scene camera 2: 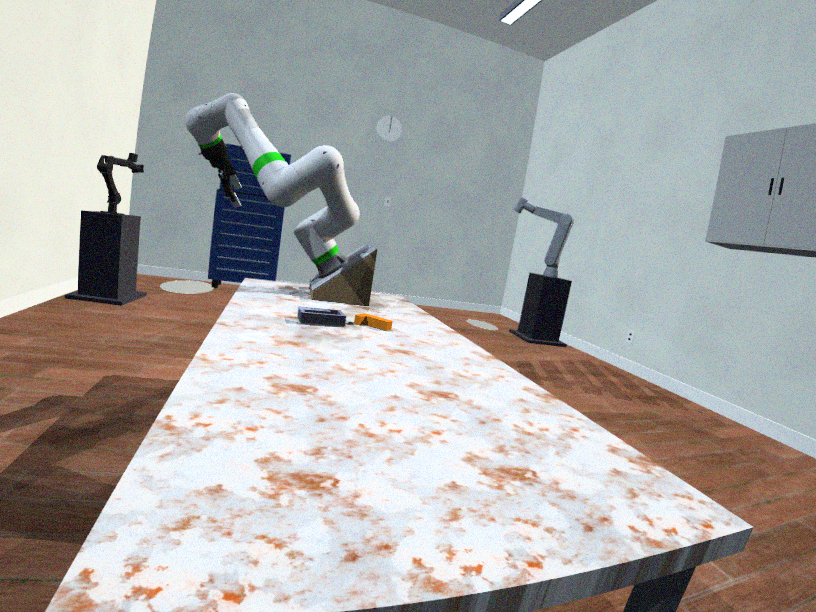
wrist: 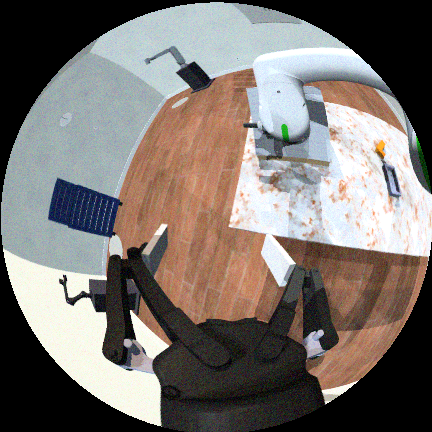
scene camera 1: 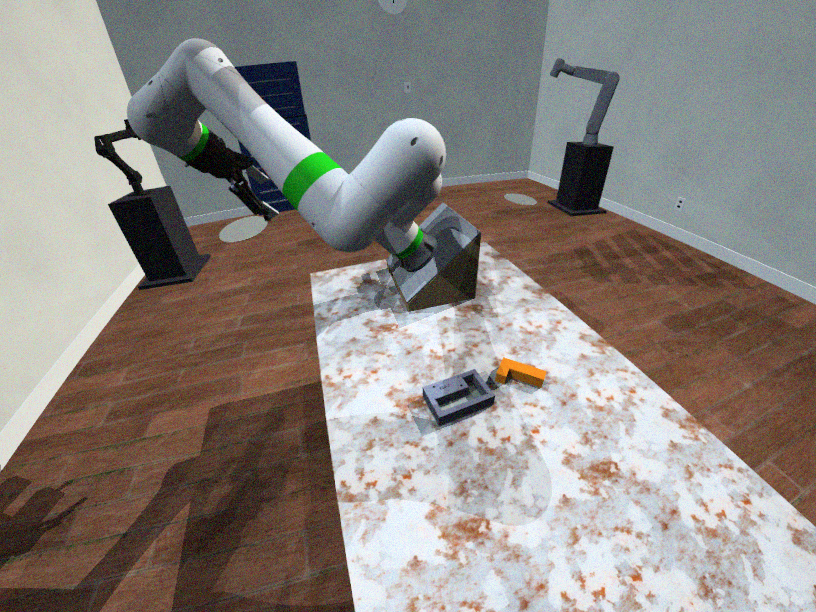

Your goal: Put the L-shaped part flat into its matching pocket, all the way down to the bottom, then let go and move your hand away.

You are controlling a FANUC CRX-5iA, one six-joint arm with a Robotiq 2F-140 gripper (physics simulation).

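Places are measured from the arm's base along level axes (x left, y back, z up), in millimetres.
Where they show: gripper, between the fingertips: point(scene camera 2: 238, 197) point(wrist: 216, 240) point(scene camera 1: 269, 197); arm's base, origin of its link: point(scene camera 2: 334, 269) point(scene camera 1: 420, 254).
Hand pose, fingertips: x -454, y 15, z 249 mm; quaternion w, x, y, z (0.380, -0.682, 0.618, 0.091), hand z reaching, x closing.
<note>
Things, the pixels of their top centre, and the offset from my fingertips.
- orange L-shaped part, centre of its top: point(scene camera 1: 521, 372) point(scene camera 2: 373, 317) point(wrist: 382, 147) dx +590, dy -527, dz -339 mm
- block, centre of its top: point(scene camera 1: 458, 391) point(scene camera 2: 322, 310) point(wrist: 393, 178) dx +419, dy -549, dz -332 mm
The orange L-shaped part point(scene camera 1: 520, 372) point(scene camera 2: 373, 322) point(wrist: 380, 148) lies on the table, close beside the dark grey pocket block. The block point(scene camera 1: 462, 410) point(scene camera 2: 320, 320) point(wrist: 396, 192) stands on the table with its opening facing up; the L-shaped part is outside it. In scene camera 1 the opening shows in the block's top, and its exact outline is hard to make out. My gripper point(scene camera 1: 268, 194) point(scene camera 2: 237, 195) point(wrist: 216, 240) is open and empty. It hangs high in the air beyond the table's far left side, well away from the part and the block.
The arm's wedge-shaped base mount point(scene camera 1: 448, 289) point(scene camera 2: 359, 283) point(wrist: 320, 161) stands at the table's far end. Off the table are a blue cabinet point(scene camera 1: 280, 98) point(scene camera 2: 247, 243) point(wrist: 85, 207), a left pedestal point(scene camera 1: 152, 230) point(scene camera 2: 108, 253) bearing a small arm, and a right pedestal point(scene camera 1: 585, 176) point(scene camera 2: 545, 306) bearing another.
</note>
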